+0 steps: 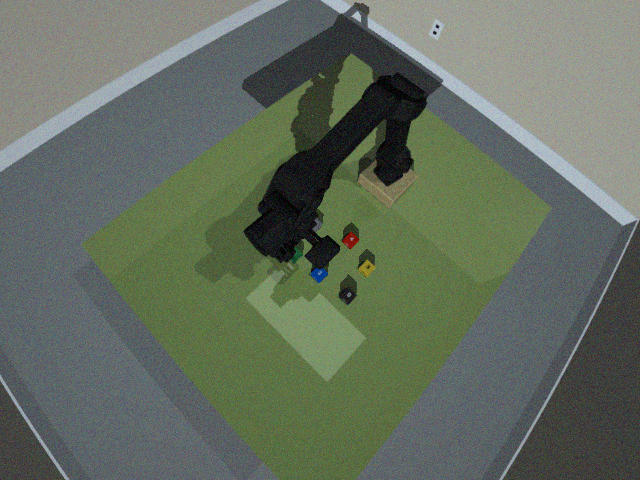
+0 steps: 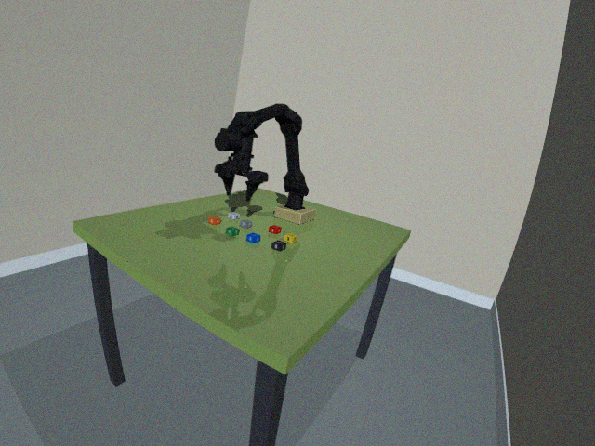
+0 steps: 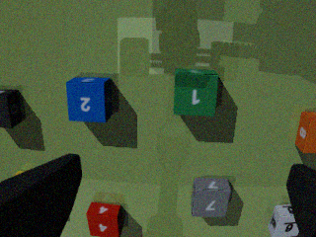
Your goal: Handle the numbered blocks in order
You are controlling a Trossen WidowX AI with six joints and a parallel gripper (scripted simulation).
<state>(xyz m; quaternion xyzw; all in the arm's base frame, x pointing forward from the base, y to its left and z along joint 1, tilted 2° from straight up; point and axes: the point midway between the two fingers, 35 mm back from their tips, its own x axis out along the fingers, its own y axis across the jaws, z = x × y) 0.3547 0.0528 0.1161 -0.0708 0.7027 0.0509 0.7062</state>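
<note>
Now: the black block 160 mm to the left of my gripper tip, 110 mm below it and 50 mm behind it. Also, from my gripper tip: blue block 110 mm below, 70 mm to the left, 20 mm behind; then grey block 110 mm below, 90 mm behind, 50 mm to the right; then green block 110 mm below, 10 mm to the right.
</note>
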